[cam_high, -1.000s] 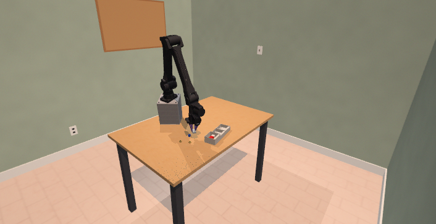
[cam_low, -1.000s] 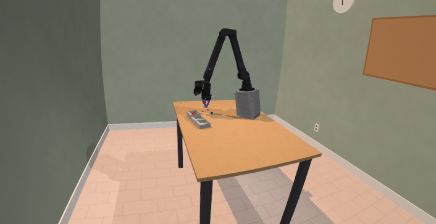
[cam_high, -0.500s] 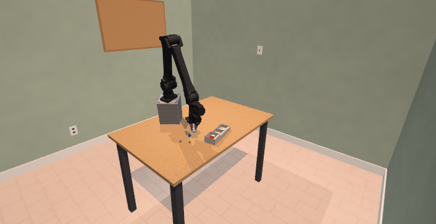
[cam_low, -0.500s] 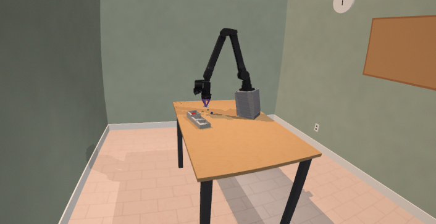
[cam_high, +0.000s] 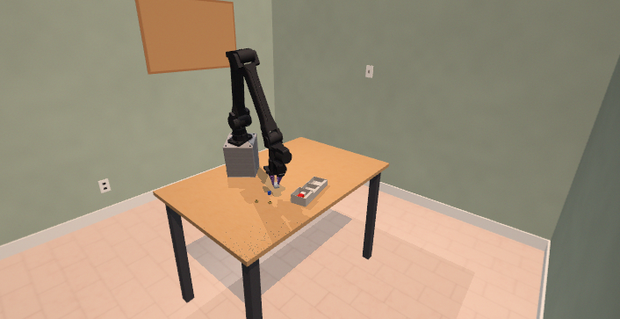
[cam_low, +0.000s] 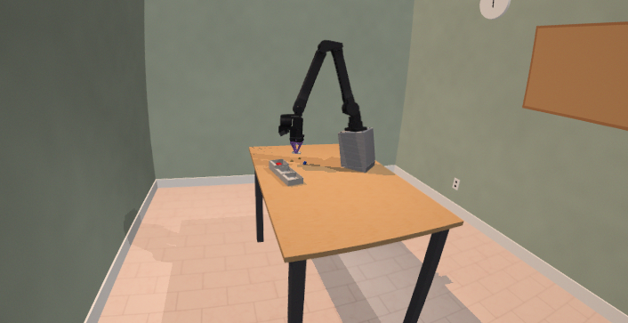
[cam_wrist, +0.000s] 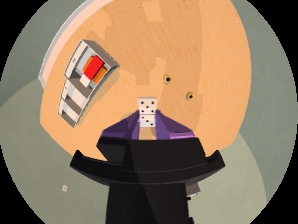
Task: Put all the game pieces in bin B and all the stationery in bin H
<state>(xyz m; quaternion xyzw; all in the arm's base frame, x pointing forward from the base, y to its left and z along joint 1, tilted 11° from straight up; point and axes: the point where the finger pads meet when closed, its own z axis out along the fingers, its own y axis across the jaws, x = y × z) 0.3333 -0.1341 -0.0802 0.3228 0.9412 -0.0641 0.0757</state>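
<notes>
Now: the grey bin row 13 cm ahead of my hand, 13 cm to the left of it and 6 cm below it. From my hand the other things lie so: red piece (12 cm ahead, 5 cm to the left, 6 cm below); then white domino (1 cm below); then blue piece (5 cm behind, 1 cm to the left, 7 cm below).
</notes>
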